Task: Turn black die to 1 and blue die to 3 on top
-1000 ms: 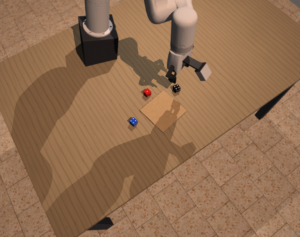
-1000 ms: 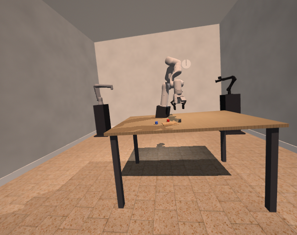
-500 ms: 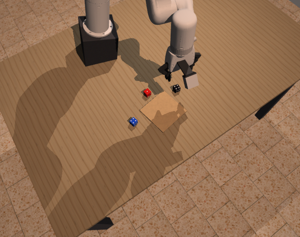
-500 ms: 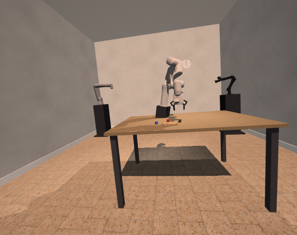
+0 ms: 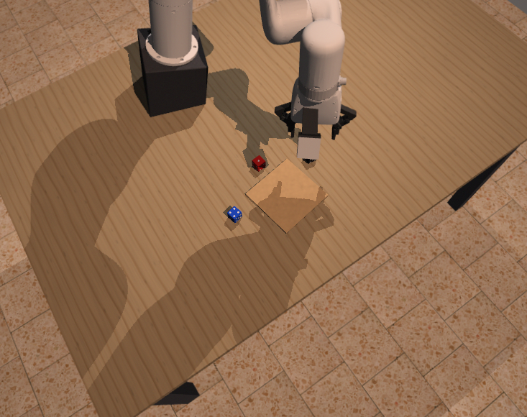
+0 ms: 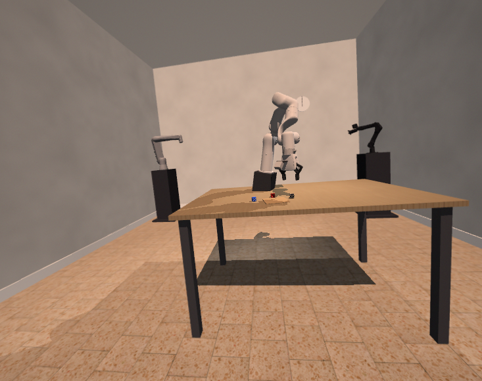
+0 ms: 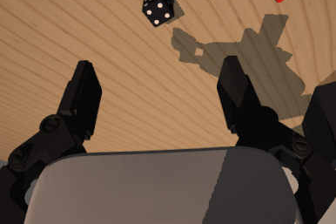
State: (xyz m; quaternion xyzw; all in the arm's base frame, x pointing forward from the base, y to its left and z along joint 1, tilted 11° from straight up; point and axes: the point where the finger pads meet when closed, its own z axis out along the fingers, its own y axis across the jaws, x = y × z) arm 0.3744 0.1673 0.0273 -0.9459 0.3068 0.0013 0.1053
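Now: hand 11 cm above the black die. Also, from my hand: tan mat (6 cm ahead, 10 cm to the right, 12 cm below); then red die (5 cm behind, 12 cm to the right, 11 cm below); then blue die (4 cm ahead, 23 cm to the right, 11 cm below).
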